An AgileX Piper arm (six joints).
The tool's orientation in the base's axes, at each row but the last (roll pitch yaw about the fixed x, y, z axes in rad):
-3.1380 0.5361 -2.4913
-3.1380 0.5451 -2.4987
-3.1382 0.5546 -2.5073
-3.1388 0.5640 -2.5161
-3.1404 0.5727 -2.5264
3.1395 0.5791 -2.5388
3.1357 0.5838 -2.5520
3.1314 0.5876 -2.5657
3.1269 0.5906 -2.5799
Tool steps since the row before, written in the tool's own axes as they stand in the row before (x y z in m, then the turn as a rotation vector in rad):
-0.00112 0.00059 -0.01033 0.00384 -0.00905 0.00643
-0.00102 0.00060 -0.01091 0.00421 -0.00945 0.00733
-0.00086 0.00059 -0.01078 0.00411 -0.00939 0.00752
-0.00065 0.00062 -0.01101 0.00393 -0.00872 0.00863
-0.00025 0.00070 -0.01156 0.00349 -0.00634 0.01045
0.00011 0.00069 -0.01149 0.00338 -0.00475 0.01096
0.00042 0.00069 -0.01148 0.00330 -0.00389 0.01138
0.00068 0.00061 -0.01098 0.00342 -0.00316 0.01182
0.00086 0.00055 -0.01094 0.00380 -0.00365 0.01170
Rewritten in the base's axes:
-0.00381 -0.00211 0.00945 0.00547 -0.00724 -0.00746
-0.00421 -0.00236 0.00986 0.00583 -0.00747 -0.00842
-0.00435 -0.00243 0.00962 0.00594 -0.00732 -0.00853
-0.00471 -0.00260 0.00965 0.00616 -0.00634 -0.00937
-0.00536 -0.00291 0.00985 0.00589 -0.00361 -0.01067
-0.00563 -0.00307 0.00956 0.00530 -0.00209 -0.01103
-0.00590 -0.00320 0.00935 0.00506 -0.00121 -0.01133
-0.00585 -0.00321 0.00877 0.00478 -0.00052 -0.01176
-0.00597 -0.00330 0.00861 0.00472 -0.00114 -0.01188

